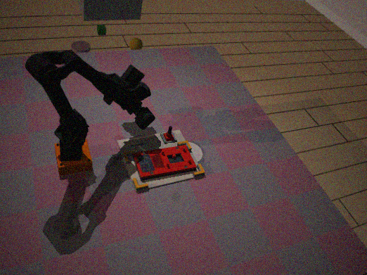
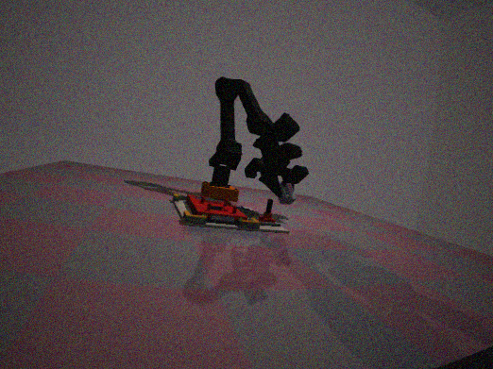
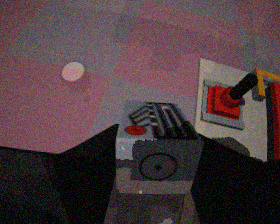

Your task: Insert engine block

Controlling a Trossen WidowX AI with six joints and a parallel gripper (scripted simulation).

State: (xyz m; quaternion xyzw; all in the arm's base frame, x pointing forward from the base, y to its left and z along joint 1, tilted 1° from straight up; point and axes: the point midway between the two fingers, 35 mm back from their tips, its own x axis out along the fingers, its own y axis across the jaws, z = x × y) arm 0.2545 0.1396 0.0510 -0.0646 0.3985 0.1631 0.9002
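Right now my gripper tip is 8 cm short of the black upright stick, 7 cm to the left of it and 3 cm above it. Round my gripper tip: grey ribbed engine block (1 cm to the right, 1 cm behind, 1 cm above).
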